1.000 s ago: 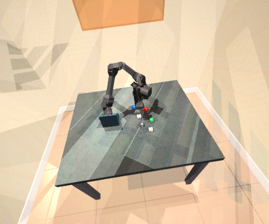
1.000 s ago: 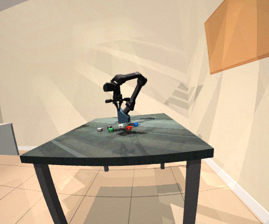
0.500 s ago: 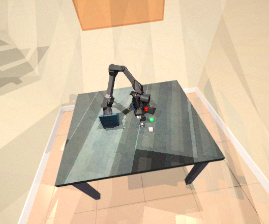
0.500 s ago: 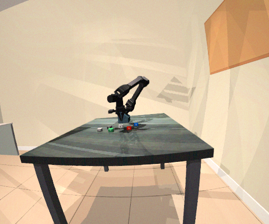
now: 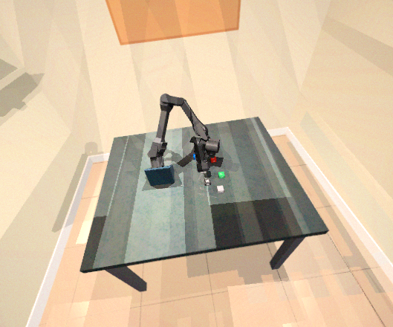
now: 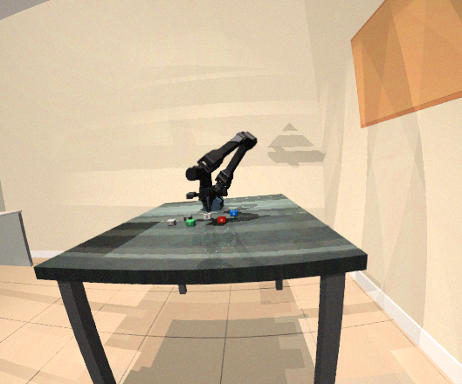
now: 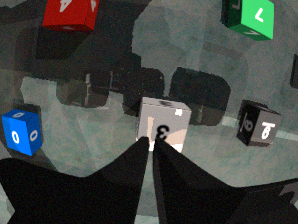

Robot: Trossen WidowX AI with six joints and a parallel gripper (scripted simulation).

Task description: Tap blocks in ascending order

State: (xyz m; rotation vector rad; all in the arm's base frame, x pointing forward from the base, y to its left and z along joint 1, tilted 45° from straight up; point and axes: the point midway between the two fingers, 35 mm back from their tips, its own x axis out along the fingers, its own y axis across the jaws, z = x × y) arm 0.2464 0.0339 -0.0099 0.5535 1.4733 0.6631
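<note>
Now: the white block 2 cm below my gripper tip, 1 cm to the right of it and 1 cm ahead of it. Round my gripper tip: red block 8 cm ahead, 7 cm to the left, 2 cm below; blue block 11 cm to the left, 3 cm behind, 2 cm below; dark grey block 10 cm to the right, 2 cm below, 2 cm ahead.
</note>
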